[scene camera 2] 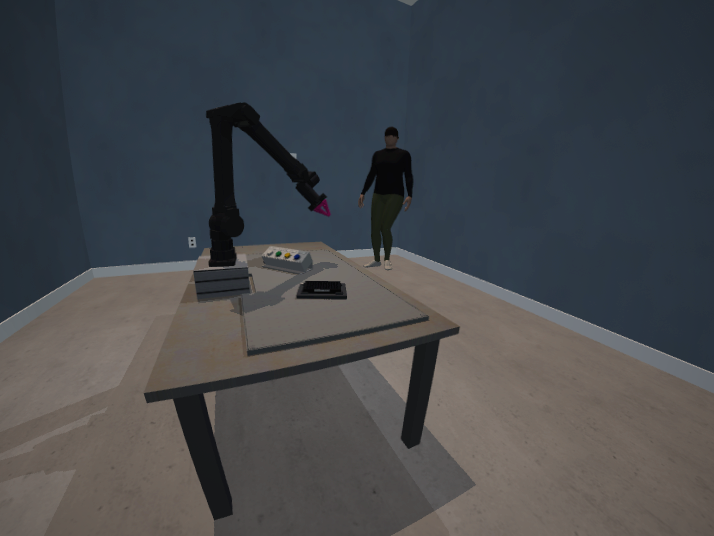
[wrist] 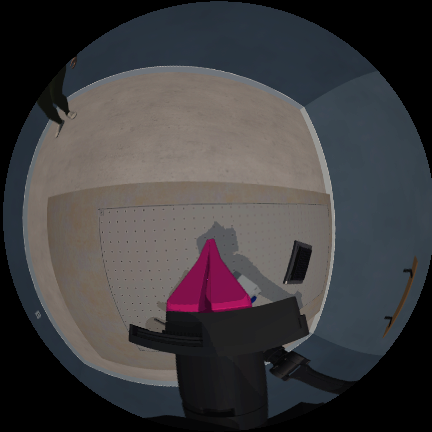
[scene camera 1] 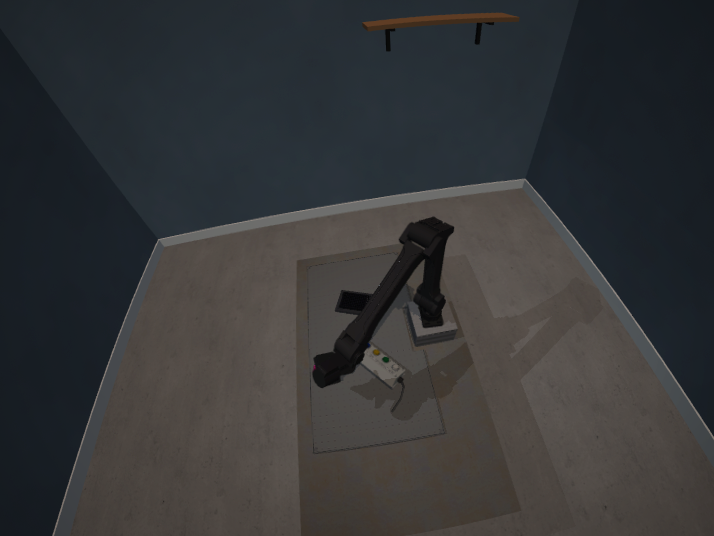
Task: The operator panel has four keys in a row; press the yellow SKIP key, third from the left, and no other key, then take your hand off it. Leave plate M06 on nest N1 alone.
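Pixels of known places: gripper, between the fingertips: [scene camera 2: 329,215] [wrist: 211,242]; arm's base, origin of its link: [scene camera 2: 223,261] [wrist: 268,349] [scene camera 1: 430,314].
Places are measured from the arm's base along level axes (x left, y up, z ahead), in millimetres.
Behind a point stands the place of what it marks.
Observation:
The white operator panel [scene camera 1: 380,370] {x 214, y -19, z 235 mm} [scene camera 2: 286,263] {x 125, y -56, z 239 mm} [wrist: 248,284] {x 117, y -20, z 332 mm} lies on the perforated board. Its yellow key [scene camera 1: 376,351] {x 132, y -20, z 244 mm} [scene camera 2: 287,255] {x 129, y -22, z 245 mm} sits between the green key [scene camera 1: 385,359] {x 171, y -18, z 211 mm} [scene camera 2: 278,253] {x 167, y -20, z 210 mm} and the blue key [scene camera 2: 297,256] {x 94, y -20, z 282 mm} [wrist: 254,299] {x 94, y -18, z 281 mm}; the white key [scene camera 1: 395,366] {x 204, y -18, z 175 mm} is at the cable end. The yellow key is hidden behind the fingers in the wrist view. My gripper [scene camera 2: 329,215] {x 257, y 133, z 464 mm} [wrist: 211,242] {x 257, y 133, z 464 mm} is shut and empty, its magenta fingers together, well above the board and off to the panel's side, touching nothing. A black plate-and-nest unit [scene camera 1: 354,301] {x -152, y -67, z 328 mm} [scene camera 2: 321,289] {x -194, y -63, z 317 mm} [wrist: 300,263] {x -139, y -62, z 335 mm} lies apart; its labels are unreadable.
The arm's grey base block [scene camera 1: 434,332] {x 85, y 2, z 0 mm} [scene camera 2: 222,281] {x -86, y -47, z 1 mm} stands on the table beside the perforated board [scene camera 1: 340,426] {x 405, y -88, z 408 mm} [scene camera 2: 334,320] {x -367, y -88, z 311 mm} [wrist: 135,240] {x 383, y -88, z 437 mm}. A cable [scene camera 1: 401,395] {x 305, y -81, z 162 mm} leaves the panel's end. A person [scene camera 2: 392,173] [wrist: 54,97] stands beyond the table. A shelf [scene camera 1: 441,21] is on the wall.

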